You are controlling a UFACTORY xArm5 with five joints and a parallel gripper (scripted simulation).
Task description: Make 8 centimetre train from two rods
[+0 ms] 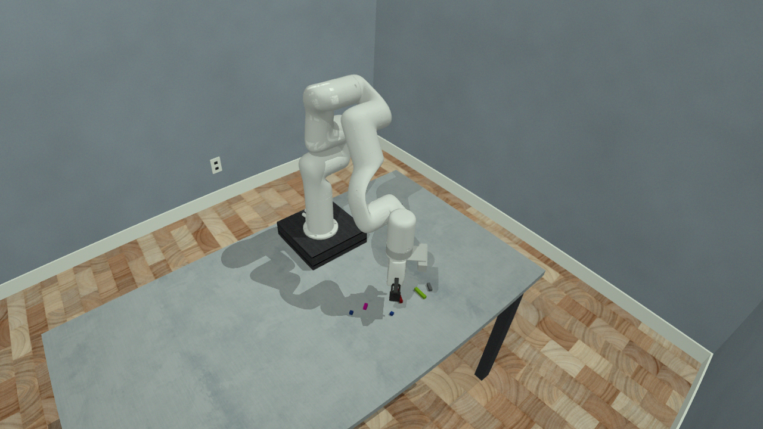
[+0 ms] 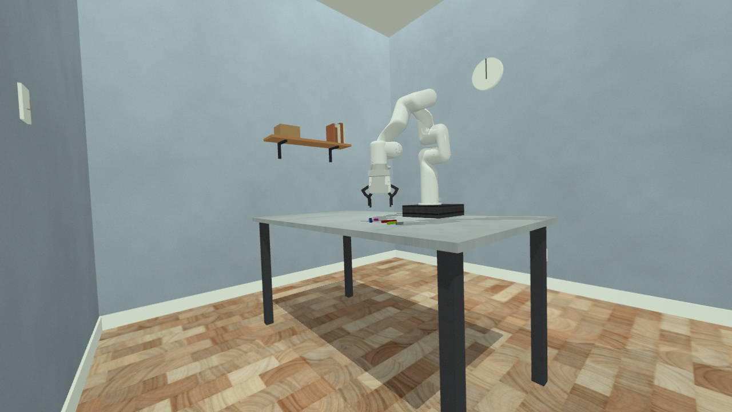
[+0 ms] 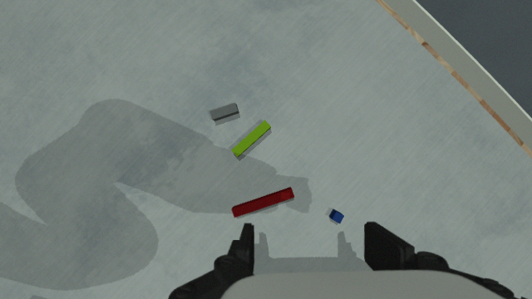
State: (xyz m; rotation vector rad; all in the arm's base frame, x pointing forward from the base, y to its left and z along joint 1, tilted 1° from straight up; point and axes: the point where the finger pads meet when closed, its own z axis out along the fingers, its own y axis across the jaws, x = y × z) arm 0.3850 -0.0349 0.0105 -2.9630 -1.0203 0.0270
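Right now my hand is 80 mm to the left of the magenta rod, 70 mm above it and 50 mm past it. From my hand the other things lie so: lime rod (90 mm to the left, 70 mm below, 40 mm ahead); then grey rod (130 mm to the left, 70 mm below, 40 mm ahead); then red rod (70 mm below, 40 mm to the left, 10 mm behind).
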